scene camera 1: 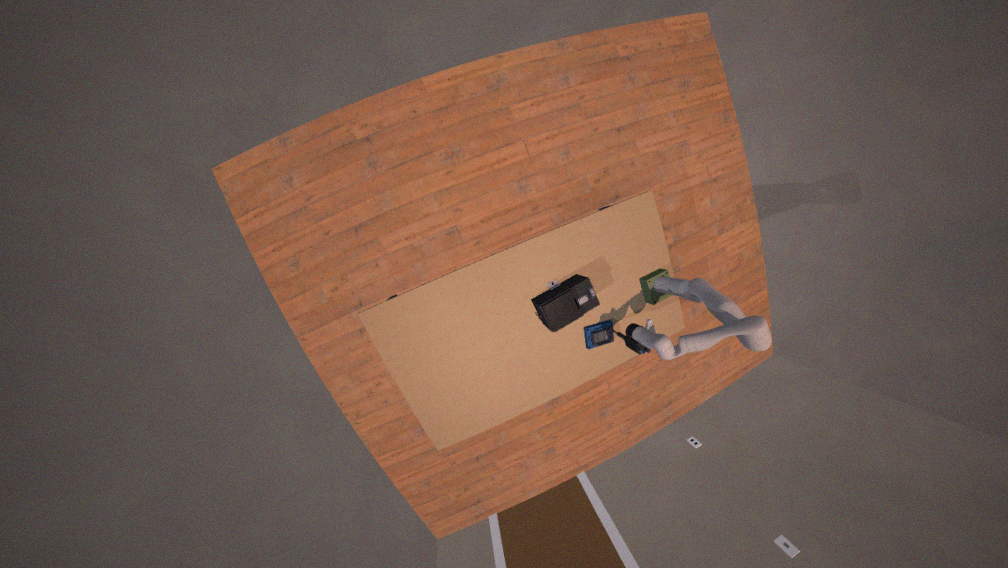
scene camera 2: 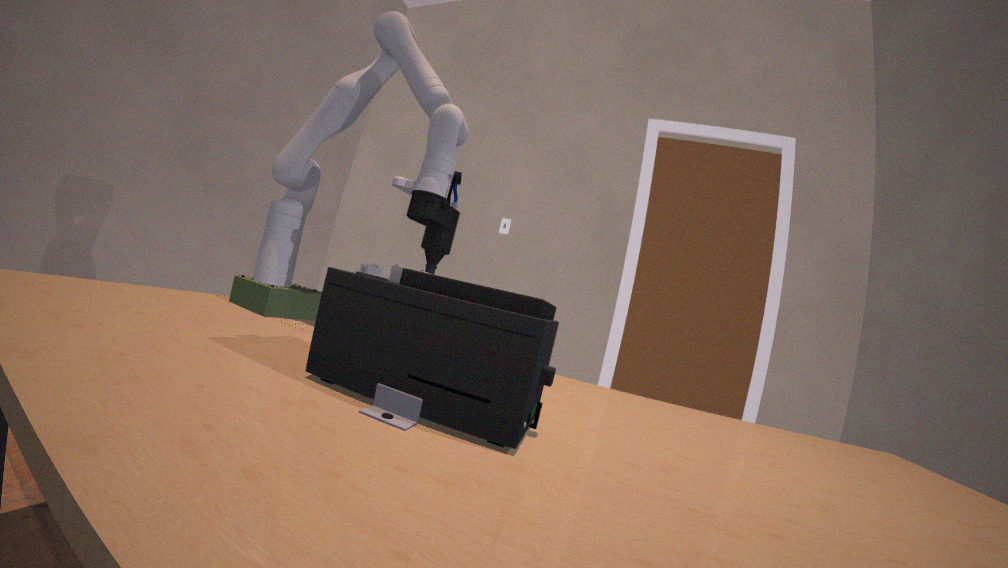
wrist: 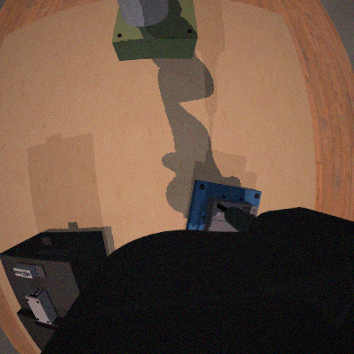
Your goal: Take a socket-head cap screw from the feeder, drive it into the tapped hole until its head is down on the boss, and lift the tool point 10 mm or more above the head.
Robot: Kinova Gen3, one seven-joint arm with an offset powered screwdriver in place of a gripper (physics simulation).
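Observation:
The screw feeder, a large black box [scene camera 1: 557, 310] [scene camera 2: 430, 352] [wrist: 42, 275], stands beside the blue base plate [scene camera 1: 588, 342] [wrist: 197, 200]. A grey block [scene camera 1: 601, 337] [wrist: 216, 223] sits on the blue plate; the tapped hole and boss cannot be made out. My screwdriver [scene camera 1: 615, 331] [scene camera 2: 430, 269] [wrist: 220, 206] has its tip over the grey block in the wrist view. In scene camera 2 the feeder hides the block and the space under the tip. Whether the tip touches anything, or carries a screw, is too small to tell. No screw can be made out.
The arm's green base block [scene camera 1: 645, 289] [scene camera 2: 289, 303] [wrist: 154, 49] stands on the table at the arm's foot. A small grey angle bracket [scene camera 1: 553, 283] [scene camera 2: 398, 402] is beside the feeder's long side. My dark tool body hides the lower part of the wrist view.

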